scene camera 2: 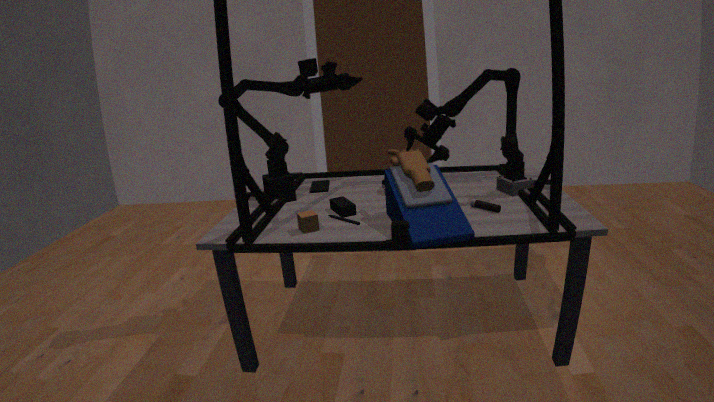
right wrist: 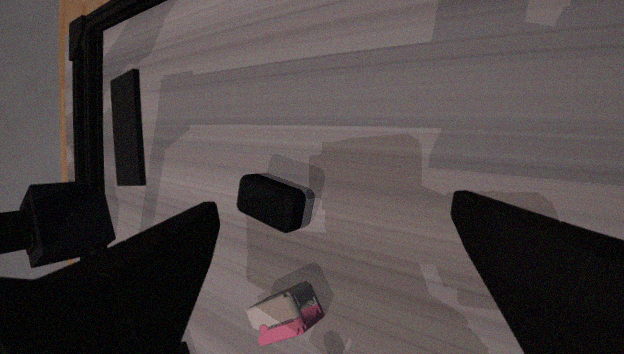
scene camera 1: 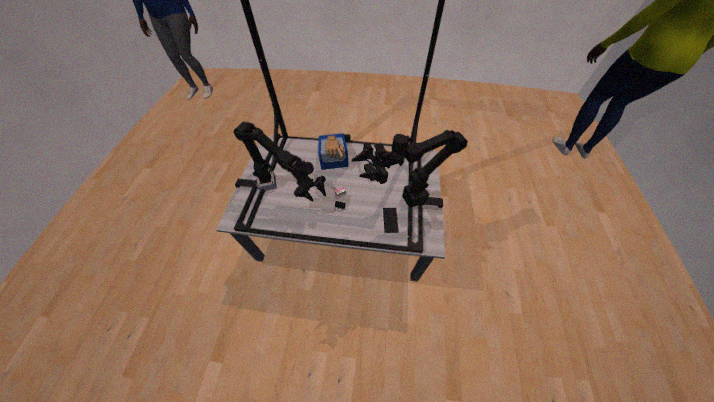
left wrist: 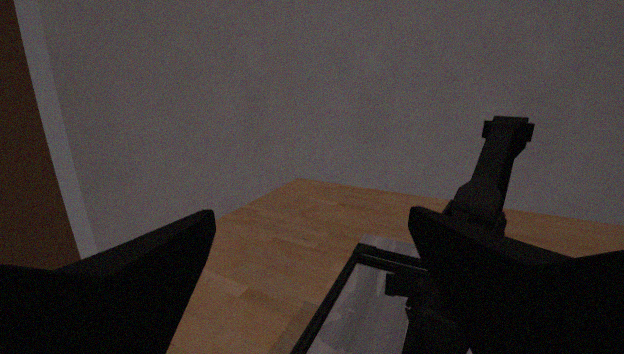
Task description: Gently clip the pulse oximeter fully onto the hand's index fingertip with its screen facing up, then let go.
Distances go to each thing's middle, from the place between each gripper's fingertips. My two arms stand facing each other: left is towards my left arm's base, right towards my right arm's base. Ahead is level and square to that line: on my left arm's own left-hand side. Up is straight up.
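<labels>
The grey pad on blue block [scene camera 2: 435, 217] is 60 mm below my right hand, and it's 440 mm behind that hand and 20 mm to the right of it.
As for my left hand, counting from the grey pad on blue block, it's 38 cm above it at the moment, 48 cm past it and 22 cm to the left of it.
</labels>
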